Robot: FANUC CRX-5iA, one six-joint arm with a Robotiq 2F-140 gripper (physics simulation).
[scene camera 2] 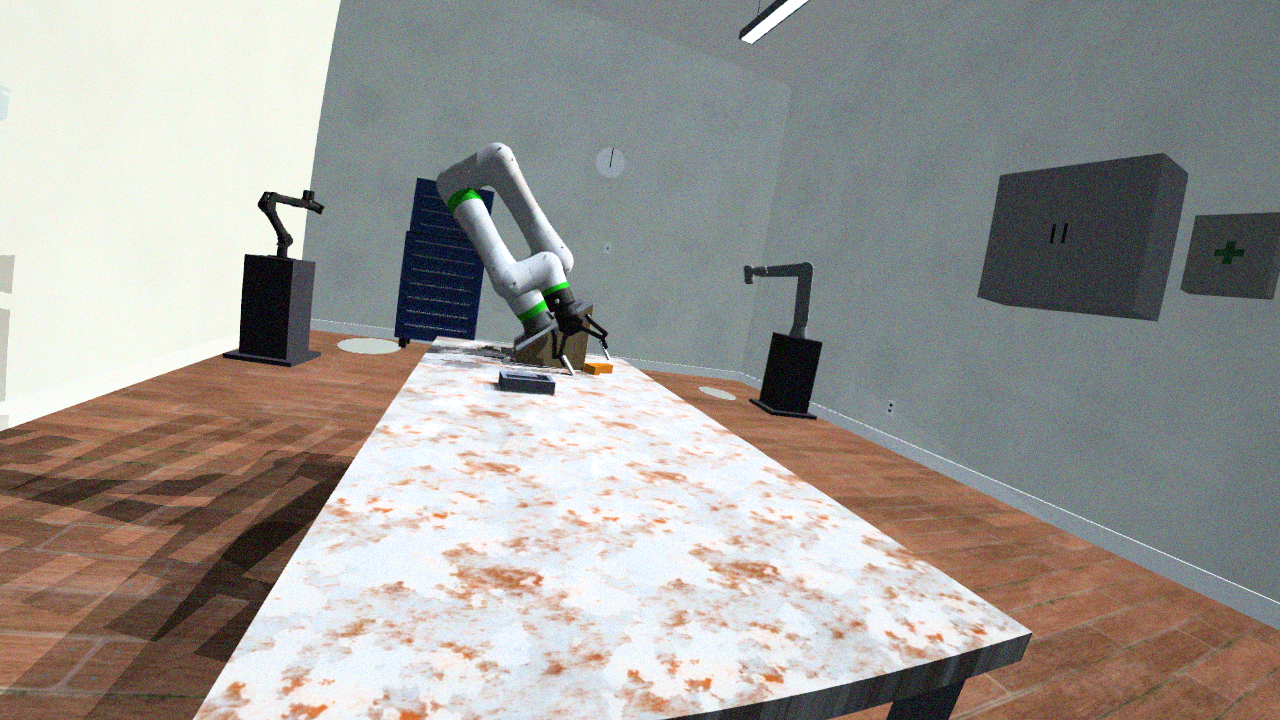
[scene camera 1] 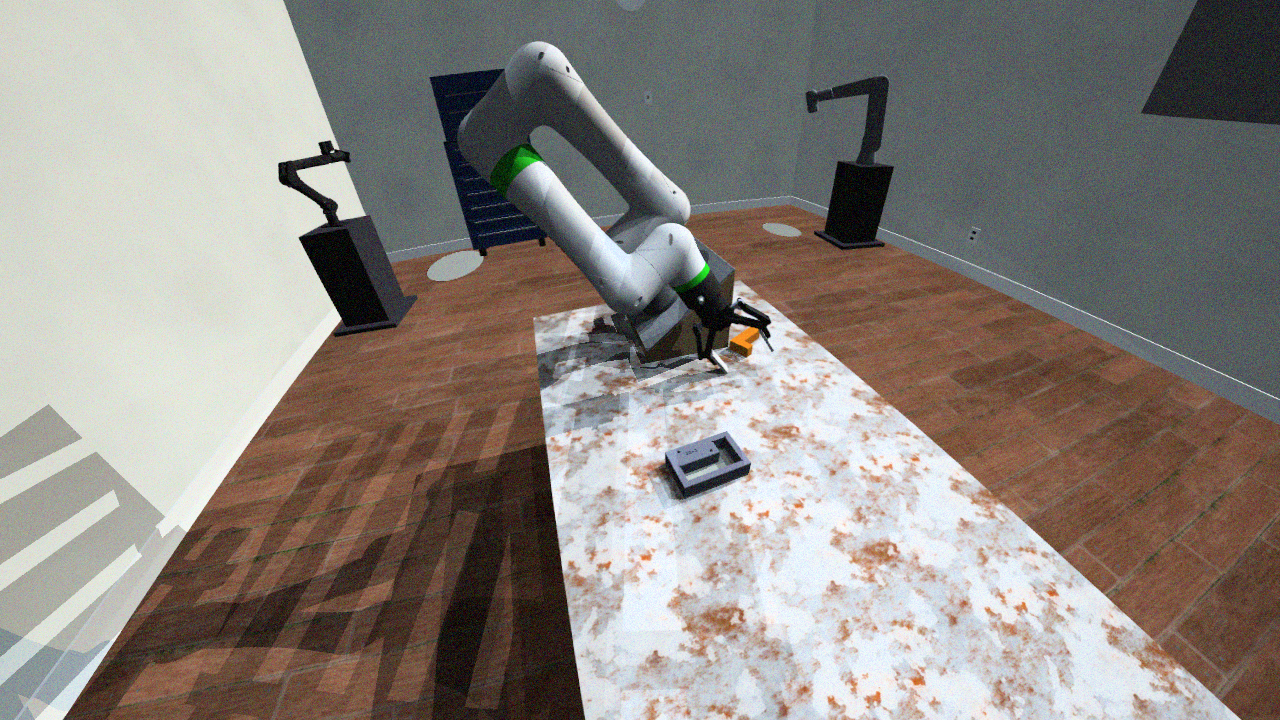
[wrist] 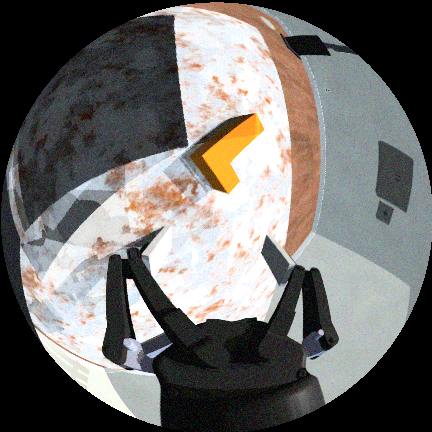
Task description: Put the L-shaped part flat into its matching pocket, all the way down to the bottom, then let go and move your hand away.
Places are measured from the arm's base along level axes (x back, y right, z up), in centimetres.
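Pixels of known places: gripper, fingertip midpoint: [scene camera 2: 590, 367] [scene camera 1: 748, 359] [wrist: 219, 240]; arm's base at its link origin: [scene camera 2: 543, 326] [scene camera 1: 662, 295].
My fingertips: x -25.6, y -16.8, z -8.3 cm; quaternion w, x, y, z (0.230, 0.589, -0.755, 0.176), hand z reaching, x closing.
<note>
Ahead of a thing's pixels: the offset from my fingertips to its top centre. Level surfaces: height alone.
The orange L-shaped part @(dy -5.3, dx +11.0, dz -0.7 cm) [scene camera 1: 744, 342] [scene camera 2: 597, 368] [wrist: 220, 160] lies flat on the table near the robot's base. My gripper [scene camera 1: 745, 356] [scene camera 2: 588, 363] [wrist: 219, 240] is open, with its fingers wide apart. In the wrist view the part lies beyond the fingertips, outside the space between the pads, and touches neither finger. The dark grey fixture @(dy +20.2, dx -27.8, dz +0.0 cm) [scene camera 1: 693, 454] [scene camera 2: 526, 385] stands on the table, away from the part. Its L-shaped pocket is empty in scene camera 1. The fixture does not show in the wrist view.
The table @(dz -3.7 cm) [scene camera 1: 805, 555] [scene camera 2: 537, 501] has a white top with rust-coloured blotches. The robot's pedestal [scene camera 1: 666, 344] [scene camera 2: 577, 347] stands close behind the gripper. A blue cabinet [scene camera 1: 501, 210] [scene camera 2: 438, 286] and two other small arms on black stands are farther off on the floor.
</note>
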